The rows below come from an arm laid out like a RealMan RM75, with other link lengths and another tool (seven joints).
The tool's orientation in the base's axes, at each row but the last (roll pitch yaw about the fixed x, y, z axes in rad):
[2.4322, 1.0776, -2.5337]
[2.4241, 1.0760, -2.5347]
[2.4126, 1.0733, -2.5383]
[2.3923, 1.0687, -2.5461]
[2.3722, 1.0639, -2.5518]
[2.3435, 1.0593, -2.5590]
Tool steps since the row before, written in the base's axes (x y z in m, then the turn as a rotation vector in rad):
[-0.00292, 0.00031, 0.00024, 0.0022, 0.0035, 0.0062]
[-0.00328, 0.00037, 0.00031, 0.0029, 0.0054, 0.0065]
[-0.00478, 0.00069, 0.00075, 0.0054, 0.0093, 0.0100]
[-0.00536, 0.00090, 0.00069, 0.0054, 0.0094, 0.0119]
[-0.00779, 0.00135, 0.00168, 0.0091, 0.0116, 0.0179]
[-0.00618, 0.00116, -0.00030, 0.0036, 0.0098, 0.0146]
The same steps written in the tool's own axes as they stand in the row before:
[0.00084, 0.00281, -0.00032, -0.0073, 0.0010, 0.0014]
[0.00091, 0.00317, -0.00033, -0.0083, 0.0010, 0.0031]
[0.00103, 0.00476, -0.00041, -0.0134, 0.0009, 0.0059]
[0.00129, 0.00532, -0.00021, -0.0151, 0.0016, 0.0053]
[0.00131, 0.00797, -0.00039, -0.0225, 0.0008, 0.0057]
[0.00248, 0.00577, 0.00048, -0.0168, 0.0042, 0.0046]

